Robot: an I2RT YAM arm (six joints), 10 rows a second.
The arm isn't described. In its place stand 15 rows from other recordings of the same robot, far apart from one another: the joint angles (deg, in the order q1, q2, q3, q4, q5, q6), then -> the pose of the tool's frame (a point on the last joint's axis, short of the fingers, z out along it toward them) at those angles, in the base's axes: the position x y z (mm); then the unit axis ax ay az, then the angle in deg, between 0 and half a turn.
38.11, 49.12, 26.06, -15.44, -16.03, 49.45 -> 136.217 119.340 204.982 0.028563 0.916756 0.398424 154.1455
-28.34, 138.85, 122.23, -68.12, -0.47, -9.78 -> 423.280 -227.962 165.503 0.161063 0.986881 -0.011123 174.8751
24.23, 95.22, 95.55, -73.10, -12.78, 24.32 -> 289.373 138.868 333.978 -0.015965 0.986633 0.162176 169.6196
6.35, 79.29, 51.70, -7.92, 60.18, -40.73 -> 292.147 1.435 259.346 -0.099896 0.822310 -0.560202 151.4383
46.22, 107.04, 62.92, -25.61, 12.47, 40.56 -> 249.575 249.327 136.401 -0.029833 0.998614 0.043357 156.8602
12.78, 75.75, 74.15, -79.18, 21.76, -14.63 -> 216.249 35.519 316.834 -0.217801 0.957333 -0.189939 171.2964
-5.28, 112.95, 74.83, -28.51, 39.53, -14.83 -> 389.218 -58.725 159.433 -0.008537 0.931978 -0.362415 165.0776
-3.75, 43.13, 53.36, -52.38, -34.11, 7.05 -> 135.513 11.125 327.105 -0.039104 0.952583 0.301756 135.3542
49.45, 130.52, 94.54, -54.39, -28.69, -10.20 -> 262.891 333.552 113.577 0.482945 -0.844032 -0.233183 170.1146
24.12, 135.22, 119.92, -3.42, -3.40, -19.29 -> 513.239 232.112 257.529 -0.388815 0.919377 0.059744 108.9721
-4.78, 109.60, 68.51, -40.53, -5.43, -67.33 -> 347.663 -25.691 138.129 -0.522106 0.852867 -0.004780 170.0401
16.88, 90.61, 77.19, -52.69, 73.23, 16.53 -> 305.751 57.157 301.936 0.128081 0.831313 -0.540846 141.8449
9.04, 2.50, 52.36, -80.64, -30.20, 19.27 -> -43.963 11.139 297.377 -0.058428 0.927923 0.368165 131.9464
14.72, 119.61, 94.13, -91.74, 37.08, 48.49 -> 344.531 68.322 200.730 -0.196127 -0.903842 0.380269 176.7847
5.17, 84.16, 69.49, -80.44, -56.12, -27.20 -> 233.360 50.791 278.656 -0.225888 0.853602 0.469402 174.1334
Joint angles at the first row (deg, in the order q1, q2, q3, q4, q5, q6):
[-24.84, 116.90, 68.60, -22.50, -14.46, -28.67]
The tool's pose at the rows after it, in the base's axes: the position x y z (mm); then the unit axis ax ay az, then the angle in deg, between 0 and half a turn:
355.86 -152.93 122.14 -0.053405 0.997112 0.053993 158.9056
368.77 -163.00 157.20 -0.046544 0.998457 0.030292 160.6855
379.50 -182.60 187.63 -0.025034 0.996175 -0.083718 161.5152
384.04 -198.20 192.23 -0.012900 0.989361 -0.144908 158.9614
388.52 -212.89 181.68 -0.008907 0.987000 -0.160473 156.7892
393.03 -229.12 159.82 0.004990 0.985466 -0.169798 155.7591
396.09 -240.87 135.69 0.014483 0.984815 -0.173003 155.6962
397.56 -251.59 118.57 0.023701 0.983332 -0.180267 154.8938
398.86 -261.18 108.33 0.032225 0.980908 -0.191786 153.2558
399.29 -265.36 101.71 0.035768 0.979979 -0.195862 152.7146
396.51 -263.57 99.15 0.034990 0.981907 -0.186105 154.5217
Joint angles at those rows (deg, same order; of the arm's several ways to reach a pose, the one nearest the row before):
[-24.62, 116.36, 73.19, -30.61, -15.03, -28.60]
[-24.88, 116.36, 82.15, -40.03, -11.84, -28.58]
[-25.69, 116.36, 88.84, -41.67, 0.03, -28.58]
[-26.92, 116.62, 89.28, -36.25, 4.62, -29.50]
[-28.36, 118.65, 89.25, -31.33, 4.49, -30.57]
[-29.89, 122.21, 89.25, -26.28, 4.49, -30.55]
[-30.96, 125.86, 89.25, -22.35, 4.49, -30.52]
[-31.99, 128.55, 89.25, -18.50, 4.49, -30.52]
[-32.88, 130.37, 89.25, -14.57, 4.47, -30.50]
[-33.28, 131.44, 89.25, -12.78, 4.45, -30.50]
[-33.28, 131.48, 89.25, -14.85, 4.49, -30.52]

